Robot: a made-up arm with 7 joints. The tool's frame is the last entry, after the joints.
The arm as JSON. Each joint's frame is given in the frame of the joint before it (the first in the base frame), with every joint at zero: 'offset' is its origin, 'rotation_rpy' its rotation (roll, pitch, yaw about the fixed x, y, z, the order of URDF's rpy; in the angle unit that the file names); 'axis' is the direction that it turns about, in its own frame. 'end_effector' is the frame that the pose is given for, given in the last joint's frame.
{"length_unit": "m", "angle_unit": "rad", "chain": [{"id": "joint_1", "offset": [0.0, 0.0, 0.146], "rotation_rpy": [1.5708, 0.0, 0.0], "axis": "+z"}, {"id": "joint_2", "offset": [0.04, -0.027, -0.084], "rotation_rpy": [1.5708, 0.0, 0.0], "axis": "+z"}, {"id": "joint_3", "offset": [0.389, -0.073, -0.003], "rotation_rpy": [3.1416, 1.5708, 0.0], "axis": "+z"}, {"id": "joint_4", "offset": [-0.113, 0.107, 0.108], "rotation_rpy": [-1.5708, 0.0, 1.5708], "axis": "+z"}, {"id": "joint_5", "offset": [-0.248, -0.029, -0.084], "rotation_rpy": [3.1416, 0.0, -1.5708], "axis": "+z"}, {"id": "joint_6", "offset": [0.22, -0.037, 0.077], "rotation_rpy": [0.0, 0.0, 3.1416], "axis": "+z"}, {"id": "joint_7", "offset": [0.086, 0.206, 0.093], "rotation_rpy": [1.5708, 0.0, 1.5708], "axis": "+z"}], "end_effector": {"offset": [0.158, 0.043, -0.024], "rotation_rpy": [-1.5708, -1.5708, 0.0]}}
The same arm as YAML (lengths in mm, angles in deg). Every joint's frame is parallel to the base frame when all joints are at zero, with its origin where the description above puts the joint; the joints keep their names.
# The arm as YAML. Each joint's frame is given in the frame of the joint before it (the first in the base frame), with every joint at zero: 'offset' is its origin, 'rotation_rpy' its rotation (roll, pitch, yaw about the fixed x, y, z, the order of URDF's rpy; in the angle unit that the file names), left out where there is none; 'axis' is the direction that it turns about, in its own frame. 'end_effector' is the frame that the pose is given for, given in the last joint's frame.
length_unit: mm
angle_unit: deg
chain:
  - id: joint_1
    offset: [0.0, 0.0, 146.0]
    axis: [0.0, -1.0, 0.0]
  - id: joint_2
    offset: [40.0, 84.0, -27.0]
    axis: [0.0, 0.0, -1.0]
  - id: joint_3
    offset: [389.0, 73.0, 3.0]
    axis: [-1.0, 0.0, 0.0]
  - id: joint_4
    offset: [-108.0, 107.0, -113.0]
    axis: [0.0, 0.0, -1.0]
  - id: joint_5
    offset: [-29.0, -248.0, 84.0]
    axis: [0.0, 0.0, 1.0]
  - id: joint_6
    offset: [-220.0, 37.0, 77.0]
    axis: [0.0, 0.0, 1.0]
  - id: joint_7
    offset: [86.0, 206.0, 93.0]
    axis: [1.0, 0.0, 0.0]
end_effector:
  offset: [-24.0, 158.0, 43.0]
  rotation_rpy: [0.0, 0.0, 0.0]

